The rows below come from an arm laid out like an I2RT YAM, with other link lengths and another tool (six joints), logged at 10 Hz.
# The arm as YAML. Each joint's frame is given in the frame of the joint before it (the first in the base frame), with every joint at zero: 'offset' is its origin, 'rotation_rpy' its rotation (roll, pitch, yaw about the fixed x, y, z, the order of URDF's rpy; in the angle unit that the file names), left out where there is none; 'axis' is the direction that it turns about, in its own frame. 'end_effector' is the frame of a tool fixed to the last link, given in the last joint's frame.
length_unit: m
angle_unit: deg
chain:
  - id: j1
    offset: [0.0, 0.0, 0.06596]
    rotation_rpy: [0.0, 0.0, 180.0]
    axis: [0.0, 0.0, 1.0]
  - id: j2
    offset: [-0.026, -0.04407, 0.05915]
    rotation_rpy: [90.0, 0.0, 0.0]
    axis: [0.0, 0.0, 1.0]
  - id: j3
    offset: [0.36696, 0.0, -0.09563]
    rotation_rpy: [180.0, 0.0, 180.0]
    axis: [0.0, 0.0, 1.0]
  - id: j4
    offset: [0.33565, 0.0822, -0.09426]
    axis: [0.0, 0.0, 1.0]
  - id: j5
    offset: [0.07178, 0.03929, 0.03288]
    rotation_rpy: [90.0, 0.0, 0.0]
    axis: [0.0, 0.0, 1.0]
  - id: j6
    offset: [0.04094, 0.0, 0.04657]
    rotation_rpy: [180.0, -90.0, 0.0]
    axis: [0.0, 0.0, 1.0]
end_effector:
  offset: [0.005, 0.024, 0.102]
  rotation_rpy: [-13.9, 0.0, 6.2]
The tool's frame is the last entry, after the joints.
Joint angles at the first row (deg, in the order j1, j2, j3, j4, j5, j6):
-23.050, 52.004, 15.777, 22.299, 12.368, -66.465
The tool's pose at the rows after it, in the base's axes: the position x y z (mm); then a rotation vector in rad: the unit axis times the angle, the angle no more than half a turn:
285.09, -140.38, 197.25, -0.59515, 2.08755, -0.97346
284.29, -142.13, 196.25, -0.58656, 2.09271, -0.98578
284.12, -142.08, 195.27, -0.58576, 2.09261, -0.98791
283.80, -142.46, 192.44, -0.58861, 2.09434, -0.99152
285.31, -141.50, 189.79, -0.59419, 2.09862, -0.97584
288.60, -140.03, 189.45, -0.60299, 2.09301, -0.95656
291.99, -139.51, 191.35, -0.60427, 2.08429, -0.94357
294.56, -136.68, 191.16, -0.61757, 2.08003, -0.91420
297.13, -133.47, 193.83, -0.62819, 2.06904, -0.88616
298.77, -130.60, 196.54, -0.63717, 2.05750, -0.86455
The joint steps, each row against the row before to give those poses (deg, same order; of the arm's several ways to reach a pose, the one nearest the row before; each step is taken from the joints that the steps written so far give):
0.033, 0.295, -0.657, 1.121, 0.683, -0.351
-0.014, 0.238, -0.171, 0.483, 0.733, -0.135
0.063, 0.098, -0.183, 0.329, 0.147, -0.027
-0.048, 0.360, -0.390, 0.721, 0.044, -0.242
0.021, 0.549, 0.036, -0.037, -0.503, 0.308
0.024, 0.606, 0.261, 0.154, -0.964, 0.355
-0.017, 0.490, 0.422, 0.209, -0.701, 0.422
-0.004, 0.182, 0.350, -0.651, -1.392, 0.491
0.030, -0.205, 0.516, -0.843, -1.434, 0.580
0.015, -0.345, 0.365, -0.669, -1.217, 0.429

